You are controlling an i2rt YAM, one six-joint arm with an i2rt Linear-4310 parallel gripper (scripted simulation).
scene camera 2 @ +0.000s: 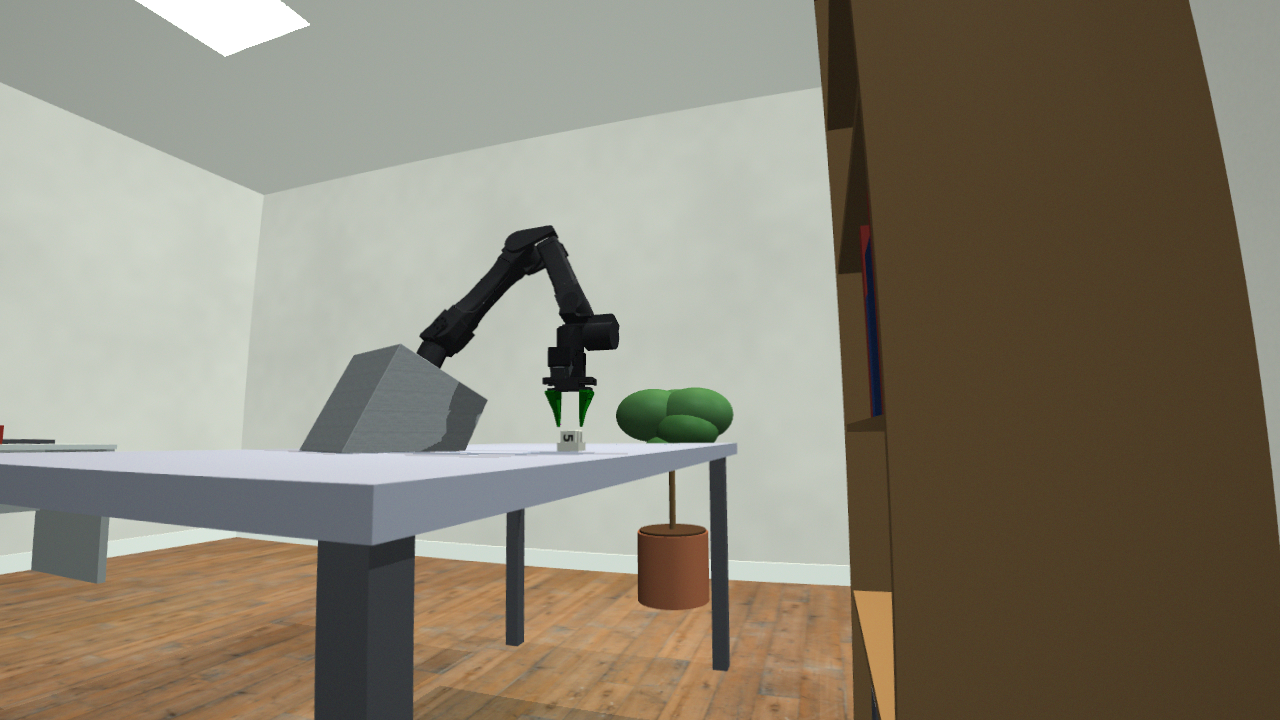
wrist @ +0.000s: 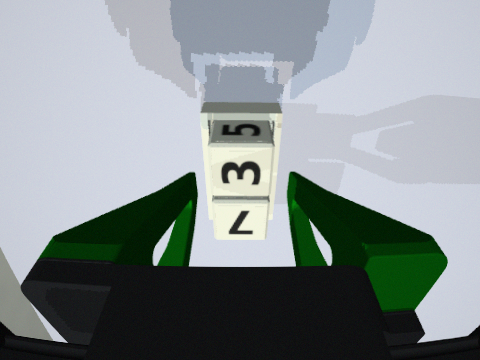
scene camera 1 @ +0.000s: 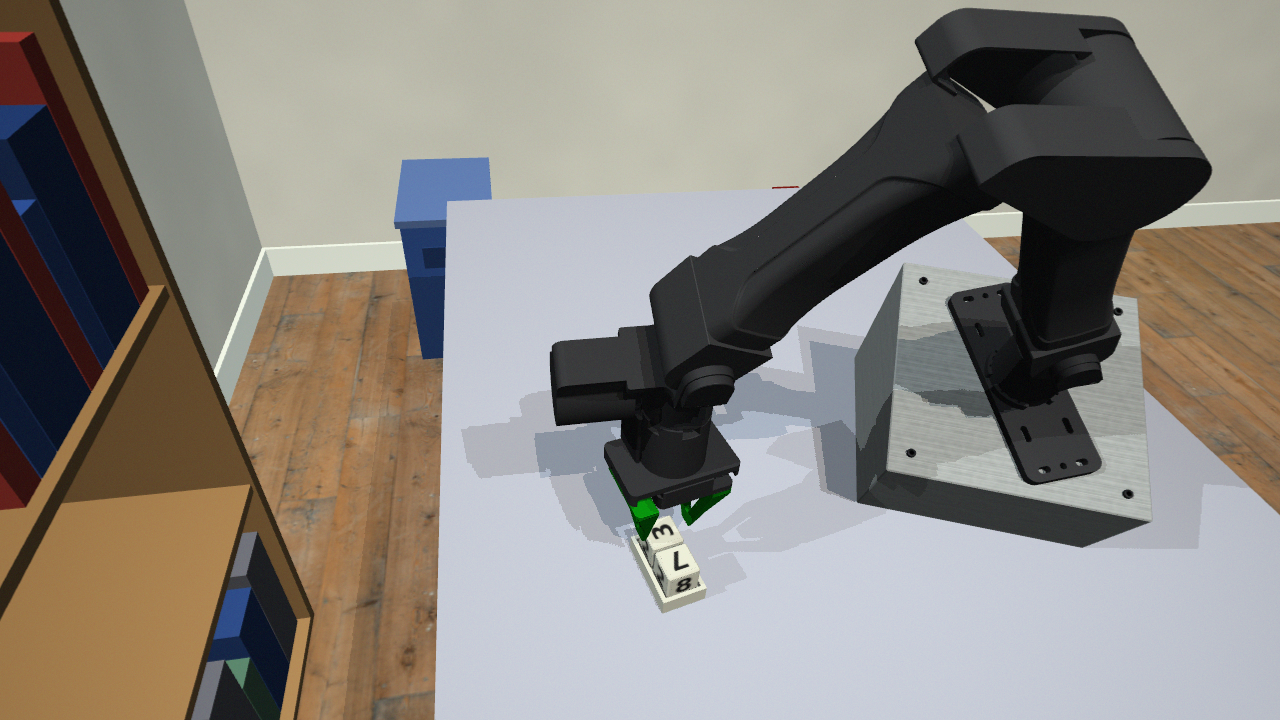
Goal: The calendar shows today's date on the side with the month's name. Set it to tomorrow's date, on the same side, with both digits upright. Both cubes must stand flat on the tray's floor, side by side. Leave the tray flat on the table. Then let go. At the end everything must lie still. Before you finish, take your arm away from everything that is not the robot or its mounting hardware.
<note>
In view: my gripper [scene camera 1: 663,528] and a cube [scene camera 1: 676,570].
The cube also shows in the wrist view [wrist: 234,217]. My gripper also shows in scene camera 2 [scene camera 2: 569,426] and in the wrist view [wrist: 242,183].
</note>
